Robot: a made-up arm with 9 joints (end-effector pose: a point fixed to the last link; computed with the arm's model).
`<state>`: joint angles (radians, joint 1 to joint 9).
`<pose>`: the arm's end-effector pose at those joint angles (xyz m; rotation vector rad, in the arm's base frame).
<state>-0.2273 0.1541 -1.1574 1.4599 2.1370 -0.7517 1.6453 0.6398 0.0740</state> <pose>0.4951 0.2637 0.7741 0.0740 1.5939 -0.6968</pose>
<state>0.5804 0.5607 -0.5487 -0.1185 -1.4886 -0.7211 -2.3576 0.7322 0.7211</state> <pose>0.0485 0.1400 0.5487 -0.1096 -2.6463 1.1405</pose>
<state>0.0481 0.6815 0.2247 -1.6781 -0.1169 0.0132 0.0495 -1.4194 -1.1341</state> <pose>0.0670 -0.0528 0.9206 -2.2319 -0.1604 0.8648</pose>
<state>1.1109 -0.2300 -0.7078 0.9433 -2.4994 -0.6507 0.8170 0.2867 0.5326</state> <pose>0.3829 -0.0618 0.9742 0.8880 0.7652 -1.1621</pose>
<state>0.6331 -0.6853 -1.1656 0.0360 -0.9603 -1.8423 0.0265 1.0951 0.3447</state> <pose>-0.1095 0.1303 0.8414 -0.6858 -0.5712 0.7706</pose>
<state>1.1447 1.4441 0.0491 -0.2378 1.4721 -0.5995 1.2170 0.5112 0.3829</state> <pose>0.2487 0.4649 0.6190 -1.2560 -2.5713 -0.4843</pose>
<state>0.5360 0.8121 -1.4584 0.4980 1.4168 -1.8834 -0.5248 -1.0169 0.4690</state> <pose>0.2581 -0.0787 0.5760 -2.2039 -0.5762 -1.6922</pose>
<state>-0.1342 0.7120 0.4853 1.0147 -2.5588 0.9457 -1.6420 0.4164 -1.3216</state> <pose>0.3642 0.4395 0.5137 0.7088 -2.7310 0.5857</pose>
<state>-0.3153 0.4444 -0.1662 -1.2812 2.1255 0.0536 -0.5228 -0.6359 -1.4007</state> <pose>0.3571 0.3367 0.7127 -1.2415 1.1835 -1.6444</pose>
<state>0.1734 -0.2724 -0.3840 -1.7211 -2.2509 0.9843 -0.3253 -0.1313 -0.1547</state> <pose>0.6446 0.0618 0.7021 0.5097 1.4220 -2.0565</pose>
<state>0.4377 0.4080 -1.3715 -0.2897 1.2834 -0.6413 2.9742 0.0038 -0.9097</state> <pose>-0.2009 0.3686 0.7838 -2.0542 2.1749 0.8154</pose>
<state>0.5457 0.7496 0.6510 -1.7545 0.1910 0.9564 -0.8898 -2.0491 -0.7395</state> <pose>0.1836 0.0421 0.8294 -1.9226 2.1403 -0.2350</pose>
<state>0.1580 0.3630 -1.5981 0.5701 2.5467 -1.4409 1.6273 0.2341 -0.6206</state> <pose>0.2091 0.3247 0.8748 -0.0398 0.5863 -0.5521</pose>
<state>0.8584 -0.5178 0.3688 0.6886 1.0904 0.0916 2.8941 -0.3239 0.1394</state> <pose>0.3171 -0.0665 0.9308 1.6104 0.3833 -1.1034</pose>
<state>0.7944 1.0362 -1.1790 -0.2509 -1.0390 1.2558 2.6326 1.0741 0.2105</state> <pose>-0.0886 0.3425 1.1171 1.0565 0.0785 0.0093</pose>
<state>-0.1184 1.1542 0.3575 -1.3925 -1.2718 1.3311 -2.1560 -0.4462 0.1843</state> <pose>0.1008 0.3728 1.0381 0.7210 -1.2855 0.0234</pose>
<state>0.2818 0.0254 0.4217 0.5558 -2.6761 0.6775 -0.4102 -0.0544 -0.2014</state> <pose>0.5504 0.2766 0.8552 0.3135 -0.0776 -1.4326</pose>
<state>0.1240 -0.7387 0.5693 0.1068 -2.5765 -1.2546 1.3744 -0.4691 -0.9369</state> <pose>0.3427 0.2833 0.3852 -1.0579 2.7747 -0.7817</pose>
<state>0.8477 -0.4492 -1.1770 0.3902 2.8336 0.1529 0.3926 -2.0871 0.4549</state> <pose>0.0349 0.0719 0.6656 -2.2076 1.1564 0.9513</pose>
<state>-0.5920 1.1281 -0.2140 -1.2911 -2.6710 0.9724 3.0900 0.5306 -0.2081</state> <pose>-0.1812 0.2068 0.6812 1.5050 -1.7844 0.9638</pose>
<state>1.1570 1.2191 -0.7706 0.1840 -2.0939 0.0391 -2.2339 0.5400 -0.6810</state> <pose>0.3131 0.2010 0.6488 0.6701 2.0082 -1.7442</pose>
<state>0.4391 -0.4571 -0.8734 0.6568 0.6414 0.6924 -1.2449 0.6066 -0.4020</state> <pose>0.4001 0.3877 0.6104 -0.4757 1.4029 -1.0940</pose>
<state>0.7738 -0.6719 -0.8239 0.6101 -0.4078 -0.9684 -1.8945 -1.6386 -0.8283</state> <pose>0.1229 -0.0570 1.0063 0.3782 0.9361 1.5265</pose>
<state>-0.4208 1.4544 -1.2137 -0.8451 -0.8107 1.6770 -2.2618 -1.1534 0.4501</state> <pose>-0.1537 0.1983 0.5886 -0.2550 2.8196 -0.4196</pose>
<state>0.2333 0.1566 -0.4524 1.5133 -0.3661 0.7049 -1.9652 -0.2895 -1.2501</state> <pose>0.5169 0.2152 0.8223 -0.1239 -0.0105 -2.4526</pose>
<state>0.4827 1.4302 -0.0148 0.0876 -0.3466 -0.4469 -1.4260 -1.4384 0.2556</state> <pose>-0.1989 0.0834 0.7664 -1.4711 0.0514 1.9654</pose>
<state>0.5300 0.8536 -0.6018 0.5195 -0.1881 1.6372 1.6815 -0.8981 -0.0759</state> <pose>0.0051 0.1185 0.7546 2.3462 0.1446 1.6564</pose>
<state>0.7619 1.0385 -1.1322 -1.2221 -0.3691 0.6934 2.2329 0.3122 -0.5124</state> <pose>-0.2249 0.1454 1.0531 1.8978 -0.0172 -0.5262</pose>
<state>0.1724 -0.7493 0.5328 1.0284 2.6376 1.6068 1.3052 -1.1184 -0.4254</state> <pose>0.3673 0.0908 0.5446 -1.2563 -1.7251 -1.7048</pose>
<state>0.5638 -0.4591 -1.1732 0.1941 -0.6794 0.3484 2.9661 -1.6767 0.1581</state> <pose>0.0793 0.0476 0.7635 -2.2641 -0.1513 1.1688</pose>
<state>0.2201 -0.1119 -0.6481 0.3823 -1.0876 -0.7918 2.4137 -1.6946 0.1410</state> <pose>0.2135 -0.0504 0.9988 1.8656 0.0099 -1.5034</pose>
